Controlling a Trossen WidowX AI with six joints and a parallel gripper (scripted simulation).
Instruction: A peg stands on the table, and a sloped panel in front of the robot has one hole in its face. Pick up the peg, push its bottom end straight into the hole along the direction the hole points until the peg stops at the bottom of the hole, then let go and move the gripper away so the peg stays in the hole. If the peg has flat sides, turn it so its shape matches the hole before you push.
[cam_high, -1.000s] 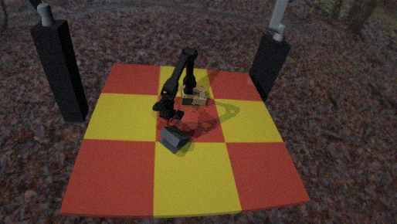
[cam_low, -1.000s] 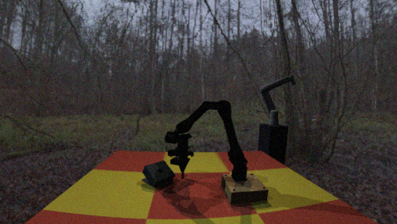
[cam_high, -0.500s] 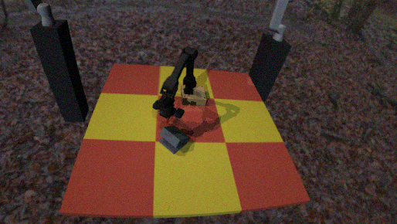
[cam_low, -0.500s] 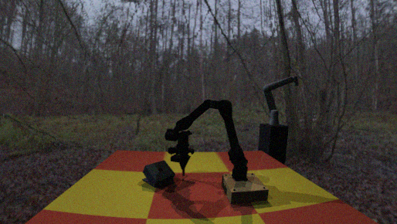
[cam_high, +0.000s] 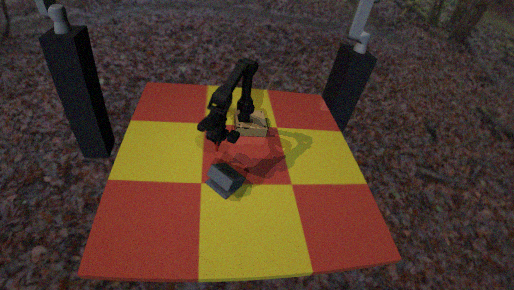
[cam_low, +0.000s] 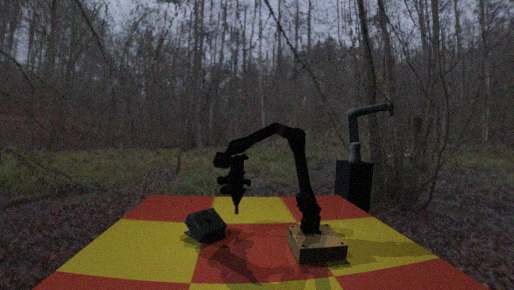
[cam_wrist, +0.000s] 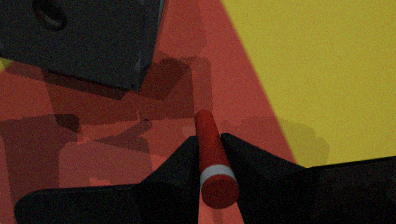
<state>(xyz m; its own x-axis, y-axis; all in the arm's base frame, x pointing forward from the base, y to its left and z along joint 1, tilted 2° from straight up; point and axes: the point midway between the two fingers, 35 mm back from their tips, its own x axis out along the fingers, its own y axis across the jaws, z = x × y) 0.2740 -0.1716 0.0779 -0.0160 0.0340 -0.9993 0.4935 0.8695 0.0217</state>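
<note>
Now: gripper tip 13 cm short of the grey sloped panel, 4 cm to the right of it and 7 cm above it. Round my gripper tip: red round peg: 2 cm above.
</note>
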